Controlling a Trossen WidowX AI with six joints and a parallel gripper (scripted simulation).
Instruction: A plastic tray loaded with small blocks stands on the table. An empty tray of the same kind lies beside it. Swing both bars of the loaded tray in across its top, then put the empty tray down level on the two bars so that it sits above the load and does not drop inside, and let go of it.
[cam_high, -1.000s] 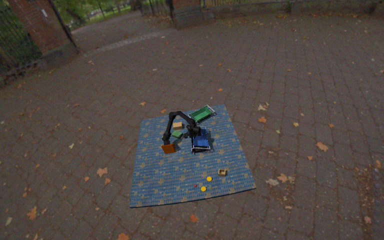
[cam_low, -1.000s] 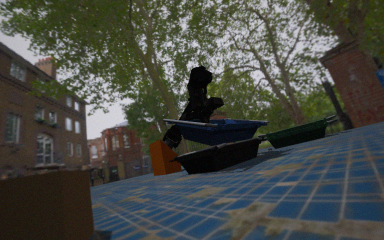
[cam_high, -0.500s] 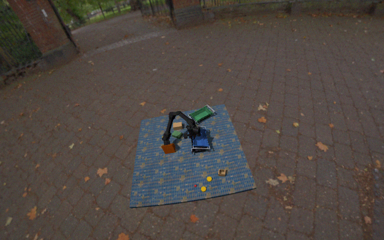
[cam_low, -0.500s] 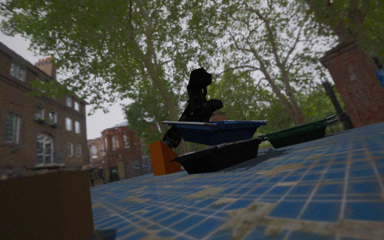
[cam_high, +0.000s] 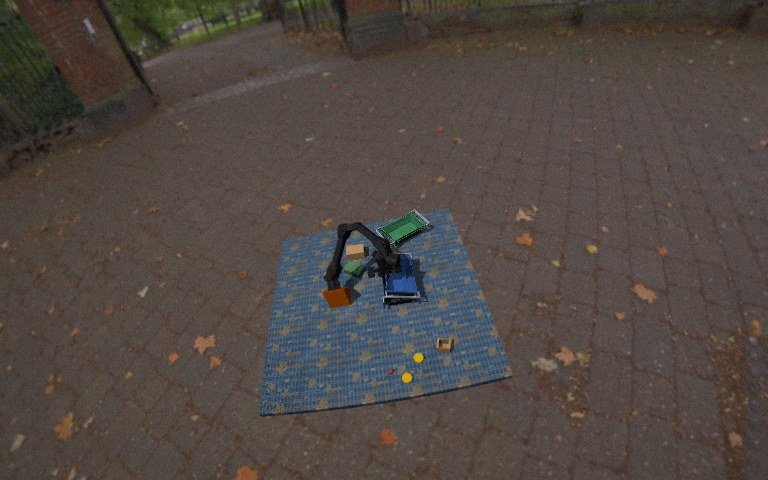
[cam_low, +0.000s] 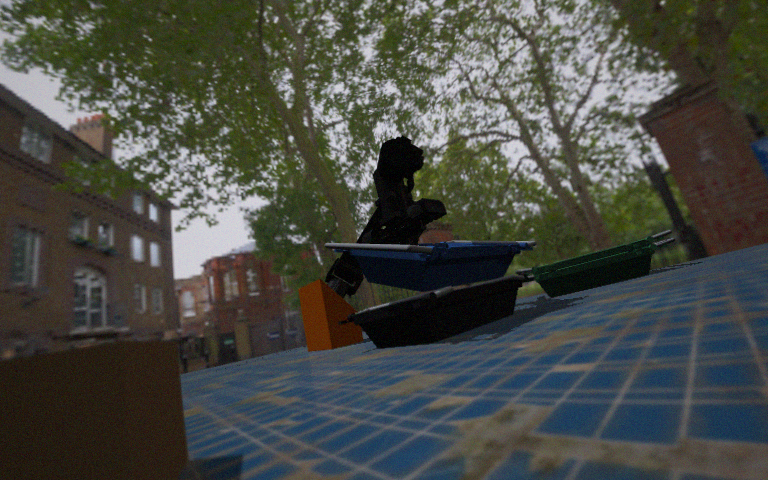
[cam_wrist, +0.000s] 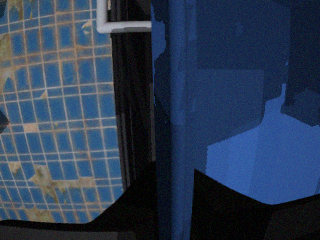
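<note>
Now: the blue tray 7 cm ahead of my gripper tip and 1 cm above it. Round my gripper tip: tan block 34 cm to the left, 19 cm behind, 9 cm below; then small brown box 43 cm to the right, 24 cm ahead, 10 cm below; then green block 21 cm behind, 20 cm to the left, 10 cm below.
</note>
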